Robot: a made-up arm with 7 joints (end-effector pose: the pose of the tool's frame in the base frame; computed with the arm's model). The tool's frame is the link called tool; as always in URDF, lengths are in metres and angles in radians.
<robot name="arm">
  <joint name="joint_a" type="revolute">
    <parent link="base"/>
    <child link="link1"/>
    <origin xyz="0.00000 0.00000 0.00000"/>
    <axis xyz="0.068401 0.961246 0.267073"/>
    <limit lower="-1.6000" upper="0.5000"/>
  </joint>
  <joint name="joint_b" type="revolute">
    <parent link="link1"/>
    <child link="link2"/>
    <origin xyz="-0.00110 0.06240 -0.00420"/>
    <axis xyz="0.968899 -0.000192 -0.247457"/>
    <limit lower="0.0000" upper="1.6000"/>
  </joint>
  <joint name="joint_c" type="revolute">
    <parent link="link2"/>
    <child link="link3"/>
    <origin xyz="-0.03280 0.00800 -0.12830"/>
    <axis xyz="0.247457 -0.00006 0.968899"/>
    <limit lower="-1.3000" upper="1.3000"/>
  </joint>
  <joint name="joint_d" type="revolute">
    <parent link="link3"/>
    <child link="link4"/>
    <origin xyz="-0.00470 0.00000 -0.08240"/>
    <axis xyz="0.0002 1 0.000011"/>
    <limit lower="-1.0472" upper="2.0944"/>
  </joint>
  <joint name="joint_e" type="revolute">
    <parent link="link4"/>
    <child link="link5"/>
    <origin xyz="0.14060 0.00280 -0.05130"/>
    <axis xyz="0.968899 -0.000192 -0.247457"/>
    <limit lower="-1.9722" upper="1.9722"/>
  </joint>
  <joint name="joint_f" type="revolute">
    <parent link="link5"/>
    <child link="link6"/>
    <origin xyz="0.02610 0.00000 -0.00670"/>
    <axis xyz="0.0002 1 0.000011"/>
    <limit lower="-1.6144" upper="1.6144"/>
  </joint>
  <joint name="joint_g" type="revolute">
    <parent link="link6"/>
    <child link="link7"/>
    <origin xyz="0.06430 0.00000 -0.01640"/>
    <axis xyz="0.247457 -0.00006 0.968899"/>
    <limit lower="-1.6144" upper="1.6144"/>
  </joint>
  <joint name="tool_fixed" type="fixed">
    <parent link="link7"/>
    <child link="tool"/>
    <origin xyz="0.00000 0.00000 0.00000" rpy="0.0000 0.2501 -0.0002"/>
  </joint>
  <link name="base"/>
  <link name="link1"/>
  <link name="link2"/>
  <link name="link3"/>
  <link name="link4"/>
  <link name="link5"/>
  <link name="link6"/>
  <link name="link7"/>
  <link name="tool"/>
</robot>
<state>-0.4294 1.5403 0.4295 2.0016 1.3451 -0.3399 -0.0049</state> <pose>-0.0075 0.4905 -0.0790 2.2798 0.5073 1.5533</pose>
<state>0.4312 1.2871 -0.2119 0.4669 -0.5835 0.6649 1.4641</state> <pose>0.0100 0.4084 -0.2182 1.9658 -0.5787 1.2275</pose>
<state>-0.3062 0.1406 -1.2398 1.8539 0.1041 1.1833 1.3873</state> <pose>0.0077 0.2303 -0.3720 -3.1378 -0.0465 0.3333</pose>
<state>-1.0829 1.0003 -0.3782 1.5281 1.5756 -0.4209 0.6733</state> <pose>0.3009 0.3765 -0.1515 2.3067 0.2165 0.0404</pose>
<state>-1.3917 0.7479 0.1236 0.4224 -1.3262 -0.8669 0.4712</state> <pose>0.3350 0.2194 0.1484 -1.8898 -0.5234 1.2724</pose>
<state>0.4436 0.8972 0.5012 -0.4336 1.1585 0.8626 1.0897</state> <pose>0.1230 0.3023 -0.0750 -3.1239 -1.1532 -0.5779</pose>
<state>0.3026 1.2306 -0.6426 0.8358 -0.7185 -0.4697 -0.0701</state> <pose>-0.0036 0.4050 -0.2468 1.1642 0.9510 0.6053</pose>
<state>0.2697 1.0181 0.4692 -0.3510 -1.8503 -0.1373 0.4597</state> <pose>0.1855 0.2714 -0.0722 -0.7492 0.1507 0.4258</pose>
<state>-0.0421 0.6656 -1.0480 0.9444 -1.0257 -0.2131 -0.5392</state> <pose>0.0054 0.2256 -0.4104 -0.9509 1.0632 -1.1875</pose>
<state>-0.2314 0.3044 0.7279 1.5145 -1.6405 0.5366 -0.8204</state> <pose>0.0329 0.1867 -0.4342 -1.9077 0.4698 0.4605</pose>
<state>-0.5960 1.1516 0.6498 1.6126 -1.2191 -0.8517 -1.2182</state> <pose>0.0974 0.4706 -0.1298 0.0924 -0.6511 0.4419</pose>
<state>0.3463 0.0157 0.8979 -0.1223 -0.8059 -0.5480 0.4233</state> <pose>-0.0128 0.2906 -0.2090 -0.4260 -0.1643 1.5877</pose>
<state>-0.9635 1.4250 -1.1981 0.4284 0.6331 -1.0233 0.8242</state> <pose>0.2671 0.2521 -0.1464 1.4923 0.0923 -1.0935</pose>
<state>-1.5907 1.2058 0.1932 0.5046 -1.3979 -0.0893 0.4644</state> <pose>0.2474 0.2935 0.2584 -1.3797 -0.7073 0.9580</pose>
